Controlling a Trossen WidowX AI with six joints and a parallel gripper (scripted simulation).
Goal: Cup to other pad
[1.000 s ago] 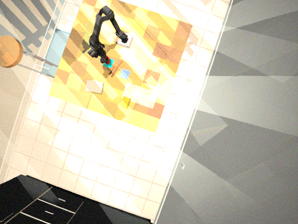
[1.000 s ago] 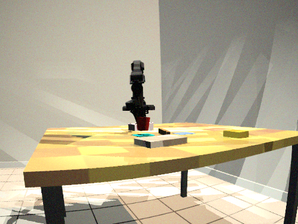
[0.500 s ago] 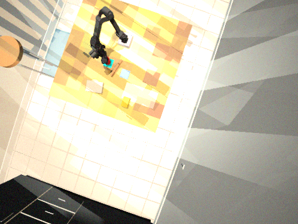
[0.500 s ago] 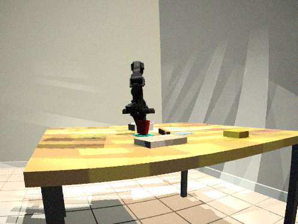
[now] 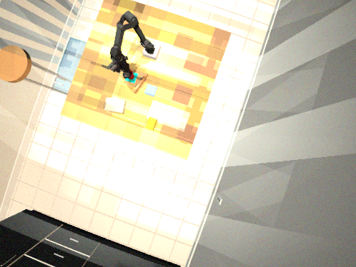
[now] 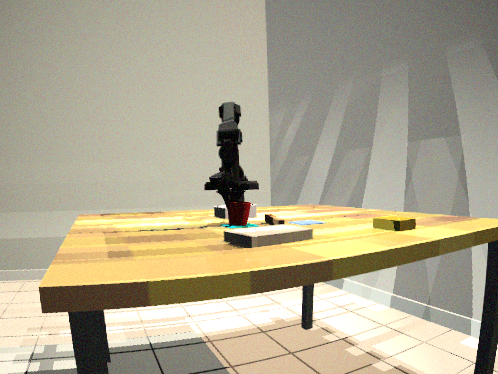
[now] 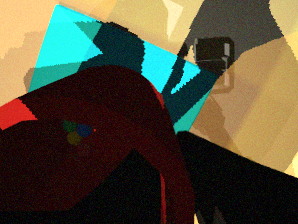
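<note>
Right now the red cup is 30 mm ahead of my gripper tip and 10 mm to the left of it. Round my gripper tip: wooden stick 60 mm ahead, 130 mm to the left, 40 mm below; then light blue pad 90 mm ahead, 230 mm to the left, 50 mm below; then cyan pad 30 mm ahead, 20 mm to the left, 50 mm below.
</note>
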